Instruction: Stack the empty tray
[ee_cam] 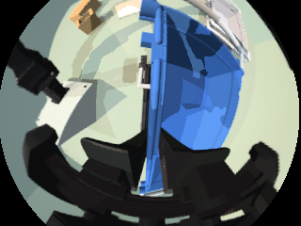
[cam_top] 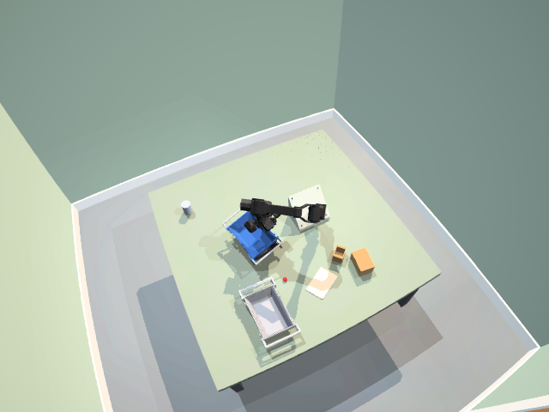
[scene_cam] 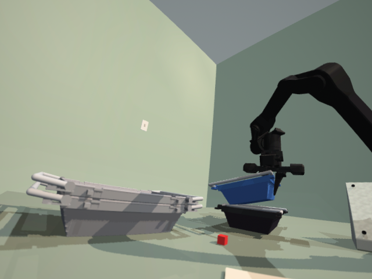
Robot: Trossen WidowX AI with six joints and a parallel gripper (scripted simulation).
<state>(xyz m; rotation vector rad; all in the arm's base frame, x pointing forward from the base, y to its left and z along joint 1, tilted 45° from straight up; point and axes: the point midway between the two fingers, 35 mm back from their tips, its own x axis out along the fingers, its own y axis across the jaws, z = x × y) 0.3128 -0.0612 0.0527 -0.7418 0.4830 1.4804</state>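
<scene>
Right now the blue tray is 7 cm ahead of my gripper tip, 2 cm above it and 1 cm to the left of it. From my gripper tip the other things lie so: sheet (38 cm to the left, 14 cm behind, 10 cm below).
</scene>
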